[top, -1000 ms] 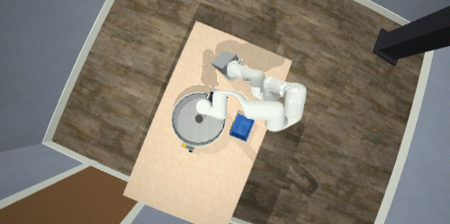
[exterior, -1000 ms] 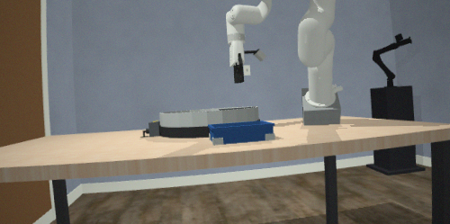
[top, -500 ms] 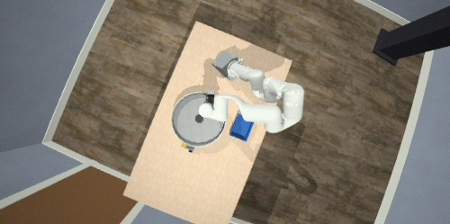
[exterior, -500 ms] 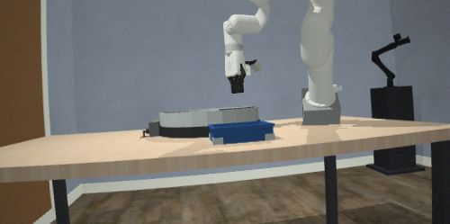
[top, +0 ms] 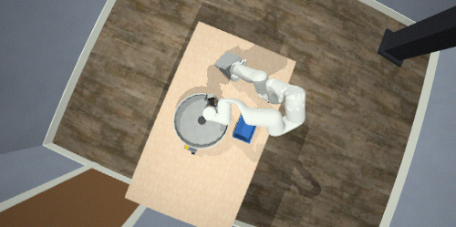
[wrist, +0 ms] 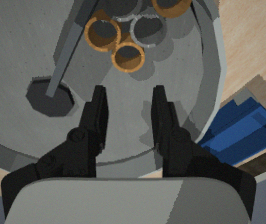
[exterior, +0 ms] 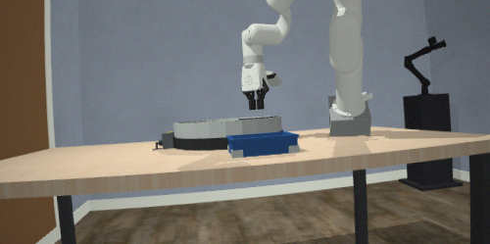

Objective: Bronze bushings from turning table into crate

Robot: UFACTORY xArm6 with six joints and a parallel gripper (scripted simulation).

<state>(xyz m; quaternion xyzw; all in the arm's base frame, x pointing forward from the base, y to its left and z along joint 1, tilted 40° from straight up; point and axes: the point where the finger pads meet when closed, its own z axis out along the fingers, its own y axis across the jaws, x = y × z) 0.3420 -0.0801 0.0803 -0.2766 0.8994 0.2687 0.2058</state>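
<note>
The blue crate lies 29 cm to the left of my hand, 12 cm below it and 2 cm ahead of it. Round my hand: grey turning table (11 cm ahead, 9 cm below, 5 cm to the right).
</note>
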